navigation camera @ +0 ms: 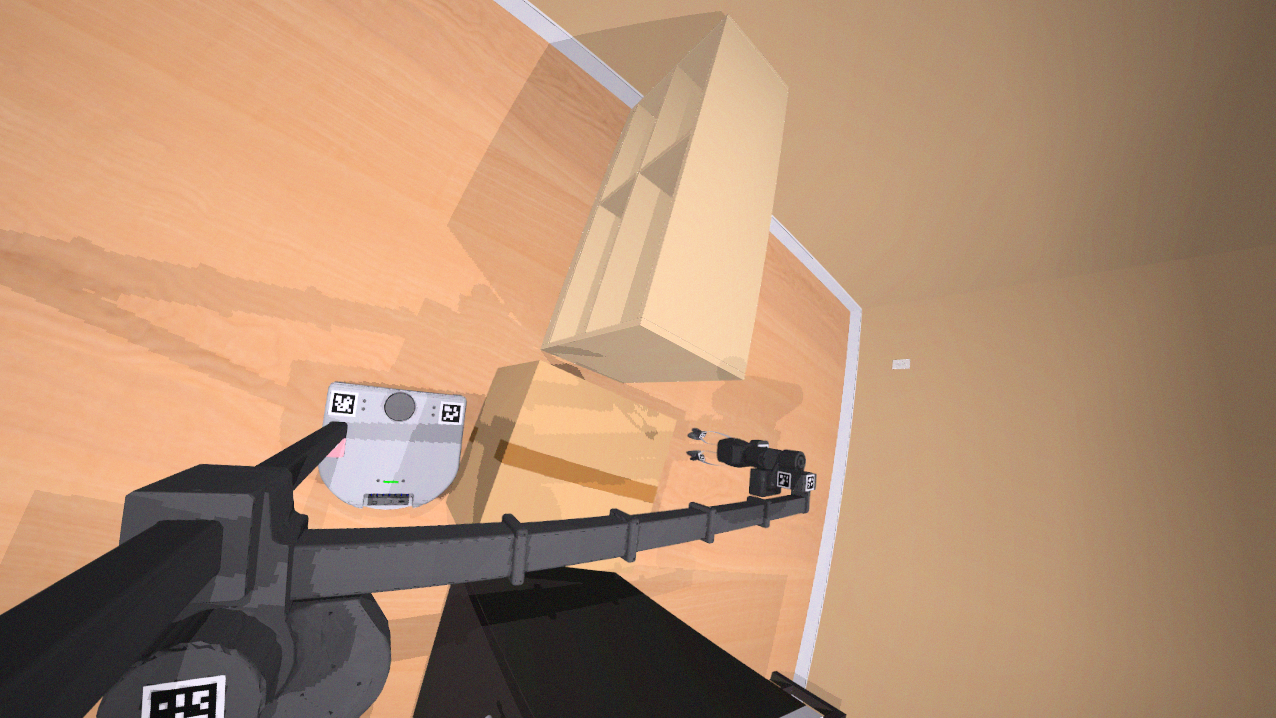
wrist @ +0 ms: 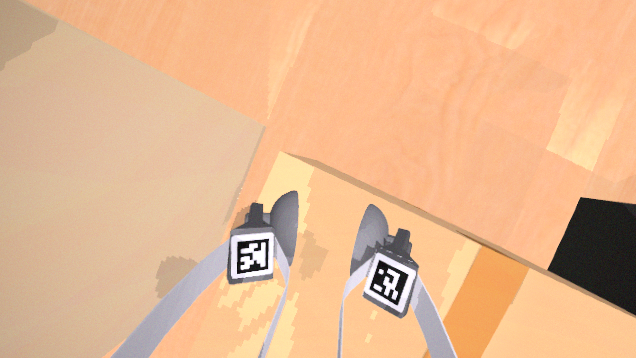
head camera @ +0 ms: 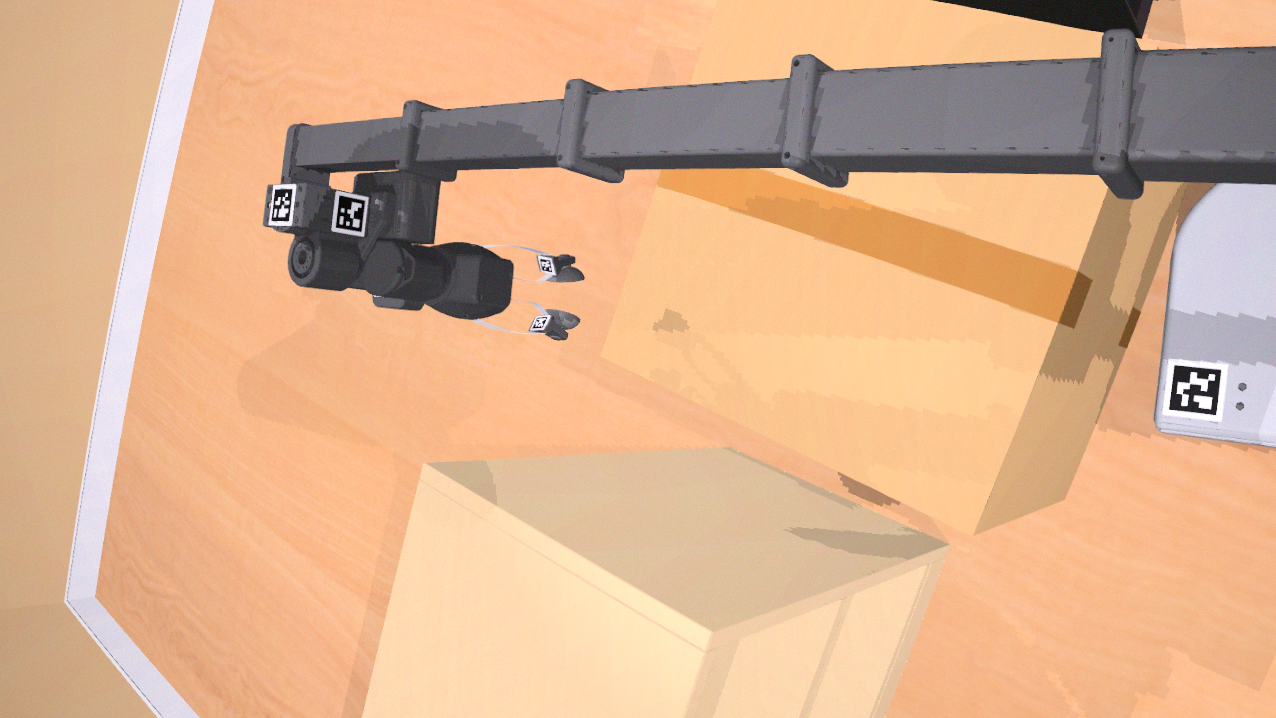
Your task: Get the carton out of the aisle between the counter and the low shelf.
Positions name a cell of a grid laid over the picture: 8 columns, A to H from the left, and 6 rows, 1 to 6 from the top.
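A carton is visible to me in the head camera view (F3), and I find it in the navigation camera view (D4) and the wrist view (G5) too. My gripper is there as well: the head camera view (D3) has it, and so do the navigation camera view (E4) and the wrist view (E4).
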